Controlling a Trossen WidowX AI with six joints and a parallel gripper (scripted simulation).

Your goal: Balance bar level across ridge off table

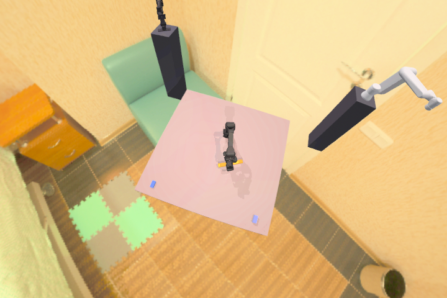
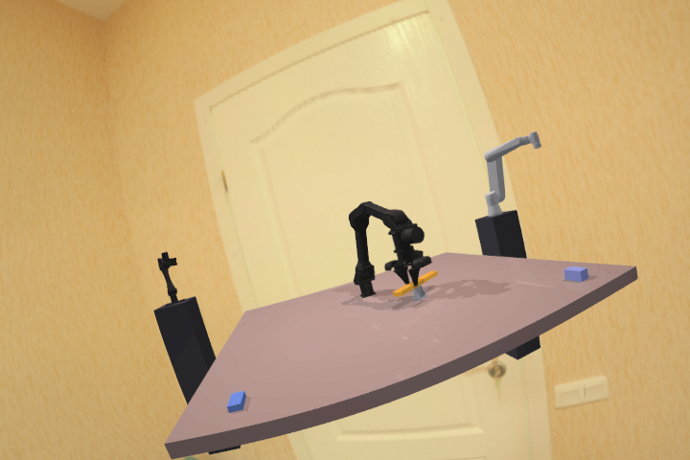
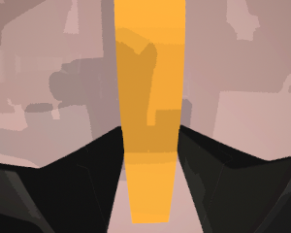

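Now: gripper tip 1 cm past the yellow bar and 2 cm to the right of it.
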